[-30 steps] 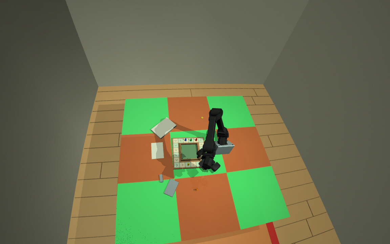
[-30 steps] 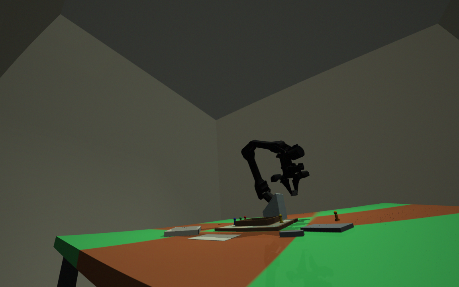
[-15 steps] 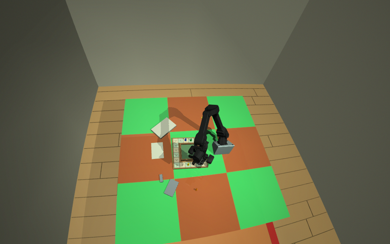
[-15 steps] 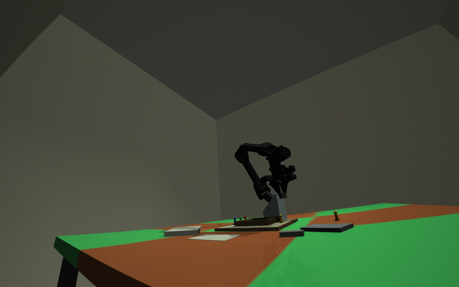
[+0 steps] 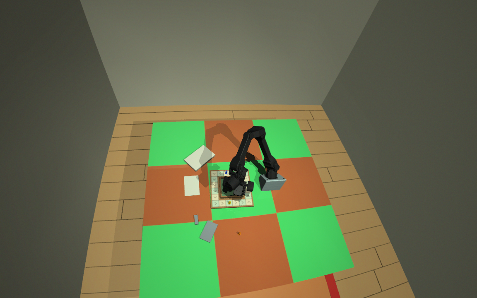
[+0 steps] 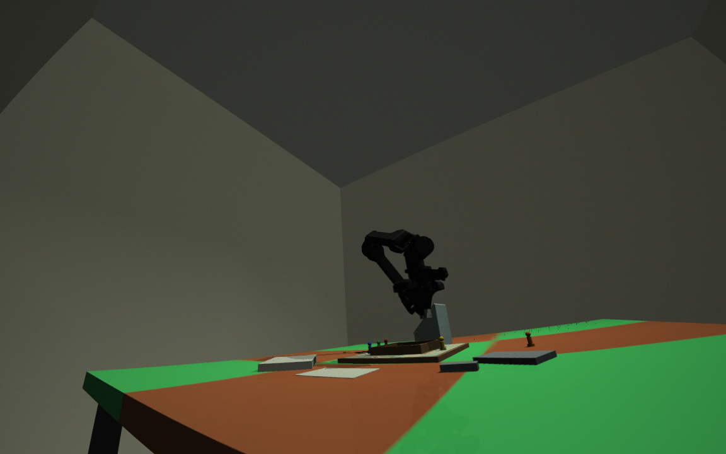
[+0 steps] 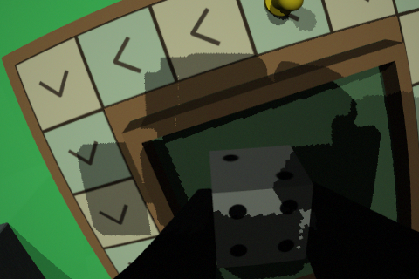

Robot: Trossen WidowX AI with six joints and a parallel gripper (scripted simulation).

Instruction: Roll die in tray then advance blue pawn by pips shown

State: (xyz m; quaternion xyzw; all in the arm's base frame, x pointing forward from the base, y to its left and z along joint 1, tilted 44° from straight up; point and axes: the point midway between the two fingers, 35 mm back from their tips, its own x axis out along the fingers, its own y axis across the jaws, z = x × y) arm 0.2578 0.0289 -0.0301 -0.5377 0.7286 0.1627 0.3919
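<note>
Now: the blue pawn 20 mm ahead of my gripper tip, 180 mm to the right of it and 80 mm below it. The rest, counted from my gripper tip: die: right at my gripper tip; then yellow pawn: 50 mm ahead, 40 mm to the left, 80 mm below; then green-floored tray: 10 mm ahead, 70 mm to the right, 100 mm below.
</note>
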